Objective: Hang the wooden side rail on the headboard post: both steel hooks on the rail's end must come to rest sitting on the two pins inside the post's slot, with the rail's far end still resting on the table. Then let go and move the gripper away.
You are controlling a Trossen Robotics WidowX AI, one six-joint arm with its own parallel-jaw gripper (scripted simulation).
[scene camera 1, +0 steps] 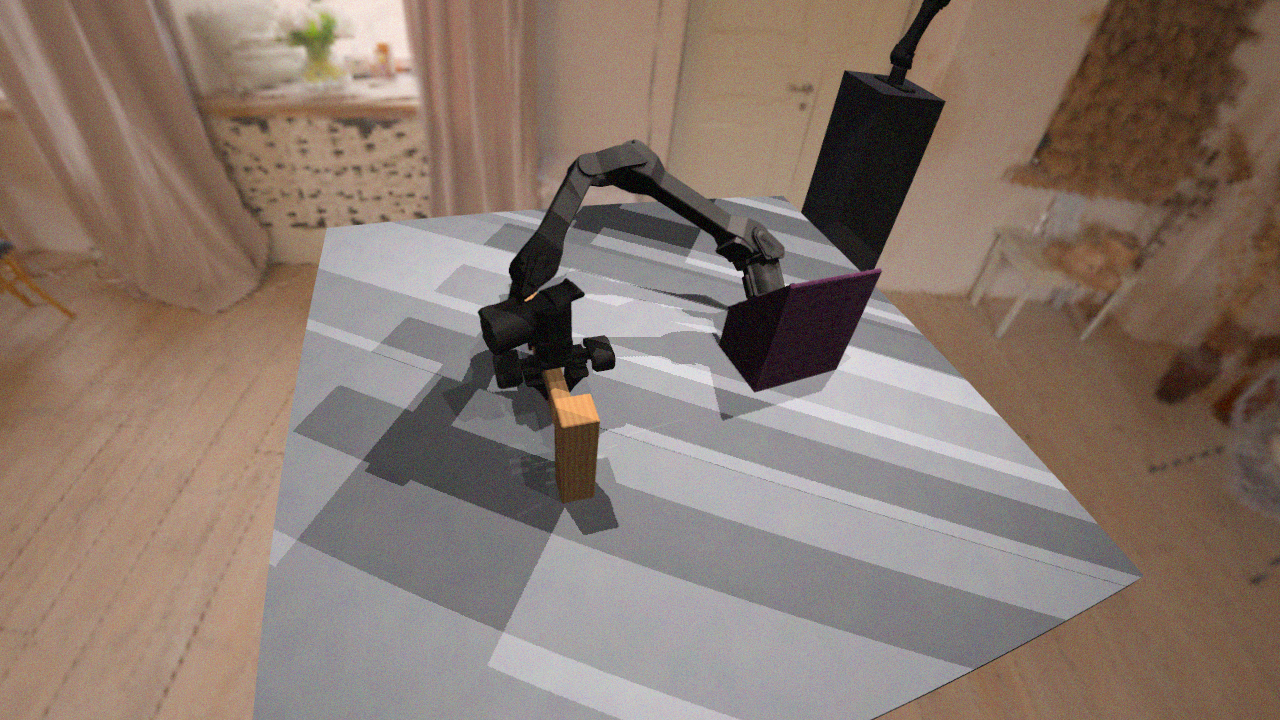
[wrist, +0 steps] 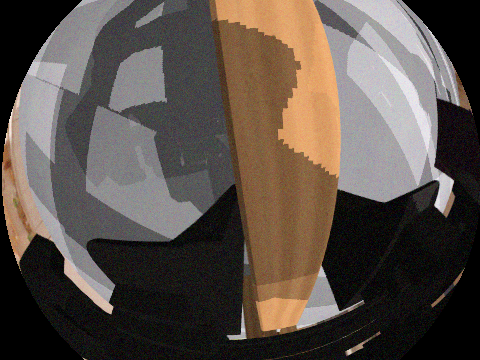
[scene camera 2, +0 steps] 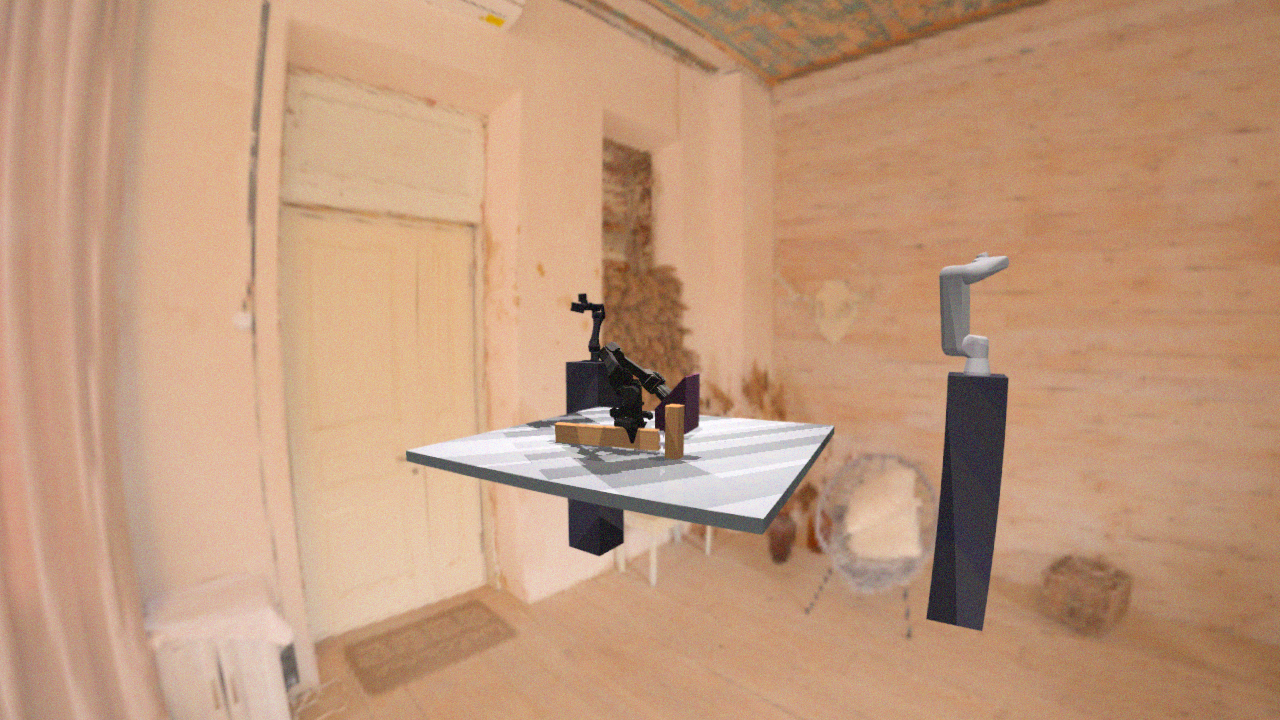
The pictures show: the gripper, a wooden side rail and a wooden headboard post.
The gripper is seen too in the wrist view and in scene camera 2.
